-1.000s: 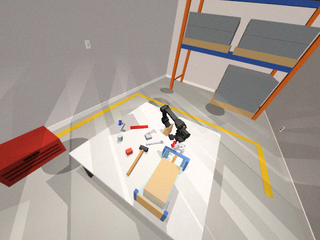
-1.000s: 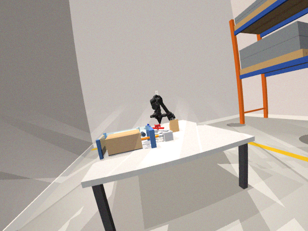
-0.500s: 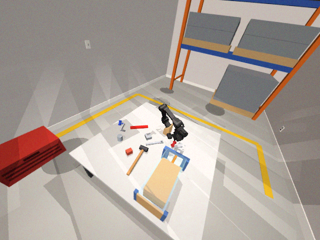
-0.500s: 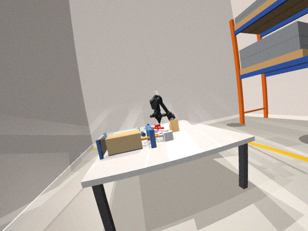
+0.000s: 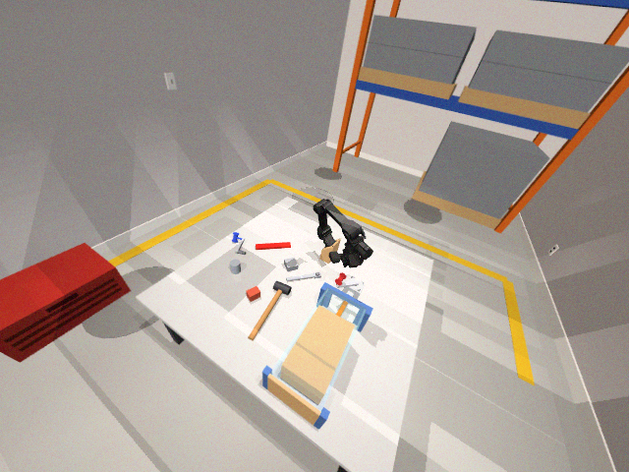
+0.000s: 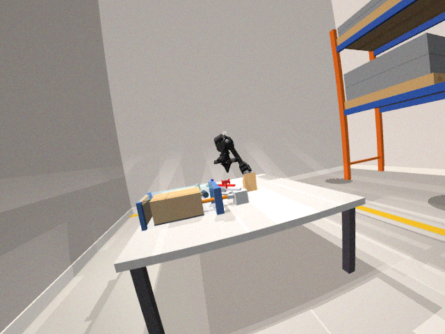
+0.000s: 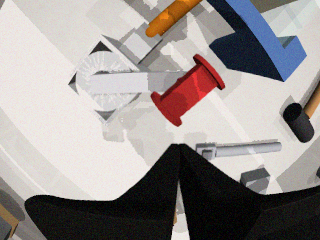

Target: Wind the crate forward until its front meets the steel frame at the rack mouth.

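Now: the red knob 8 cm below my gripper tip, 2 cm ahead of it and 1 cm to the left of it. Also, from my gripper tip: grey hand winch 18 cm below, 7 cm behind, 6 cm to the left; frame 11 cm below, 10 cm to the left, 10 cm ahead; red-knobbed winch handle 11 cm below, 3 cm to the left, 1 cm behind.
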